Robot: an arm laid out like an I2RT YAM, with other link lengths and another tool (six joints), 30 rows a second.
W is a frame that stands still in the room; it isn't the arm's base.
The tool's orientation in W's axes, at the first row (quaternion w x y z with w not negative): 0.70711 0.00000 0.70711 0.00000
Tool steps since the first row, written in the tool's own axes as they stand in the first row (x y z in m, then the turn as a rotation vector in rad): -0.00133 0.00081 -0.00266 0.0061 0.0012 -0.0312; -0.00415 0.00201 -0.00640 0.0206 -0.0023 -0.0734; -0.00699 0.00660 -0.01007 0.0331 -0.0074 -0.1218; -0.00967 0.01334 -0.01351 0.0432 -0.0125 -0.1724; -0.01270 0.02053 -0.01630 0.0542 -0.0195 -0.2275; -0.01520 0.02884 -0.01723 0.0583 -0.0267 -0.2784; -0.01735 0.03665 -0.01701 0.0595 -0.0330 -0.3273; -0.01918 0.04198 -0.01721 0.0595 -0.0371 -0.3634; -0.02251 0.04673 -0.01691 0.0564 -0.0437 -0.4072
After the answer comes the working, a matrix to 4 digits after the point.
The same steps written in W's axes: -0.00266 0.00081 0.00133 -0.0312 0.0012 -0.0061; -0.00640 0.00201 0.00415 -0.0734 -0.0023 -0.0206; -0.01007 0.00660 0.00699 -0.1218 -0.0074 -0.0331; -0.01351 0.01334 0.00967 -0.1724 -0.0125 -0.0432; -0.01630 0.02053 0.01270 -0.2275 -0.0195 -0.0542; -0.01723 0.02884 0.01520 -0.2784 -0.0267 -0.0583; -0.01701 0.03665 0.01735 -0.3273 -0.0330 -0.0595; -0.01721 0.04198 0.01918 -0.3634 -0.0371 -0.0595; -0.01691 0.04673 0.02251 -0.4072 -0.0437 -0.0564
The tool's axes in the first row as the columns of a matrix, in W's axes (rounded; the answer above uses it unrounded):
0.0000 0.0000 1.0000
0.0000 1.0000 0.0000
-1.0000 0.0000 0.0000

